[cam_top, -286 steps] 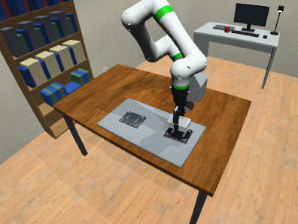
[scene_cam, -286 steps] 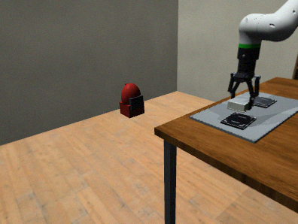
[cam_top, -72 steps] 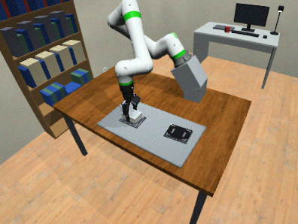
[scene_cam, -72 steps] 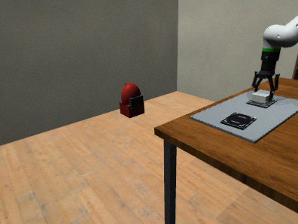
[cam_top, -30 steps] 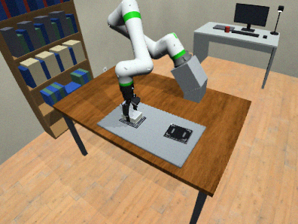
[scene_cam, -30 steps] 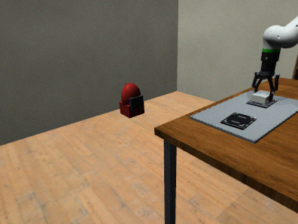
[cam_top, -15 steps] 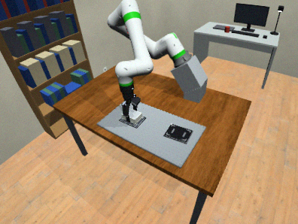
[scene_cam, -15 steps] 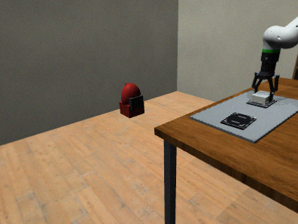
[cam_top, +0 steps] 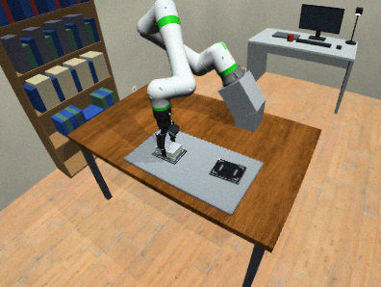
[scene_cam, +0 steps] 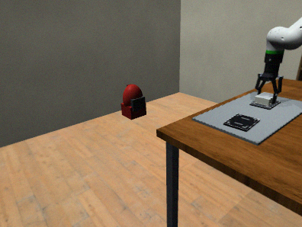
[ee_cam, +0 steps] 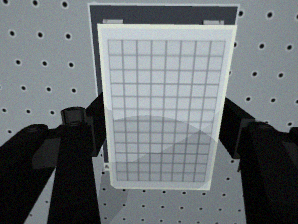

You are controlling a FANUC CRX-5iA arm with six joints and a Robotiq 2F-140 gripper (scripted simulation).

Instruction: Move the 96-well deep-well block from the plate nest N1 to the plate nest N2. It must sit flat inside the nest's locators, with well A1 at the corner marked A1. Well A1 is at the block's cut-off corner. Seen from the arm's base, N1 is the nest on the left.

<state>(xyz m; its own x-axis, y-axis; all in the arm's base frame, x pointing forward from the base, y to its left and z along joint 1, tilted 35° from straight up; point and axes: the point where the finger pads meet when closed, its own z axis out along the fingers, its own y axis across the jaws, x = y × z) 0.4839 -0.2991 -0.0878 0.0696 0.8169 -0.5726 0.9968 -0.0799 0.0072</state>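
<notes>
My gripper is now 10 mm above the white 96-well deep-well block. Also, from my hand: A1 corner mark (60 mm behind, 70 mm to the right, 30 mm below); then plate nest N2 (40 mm below).
</notes>
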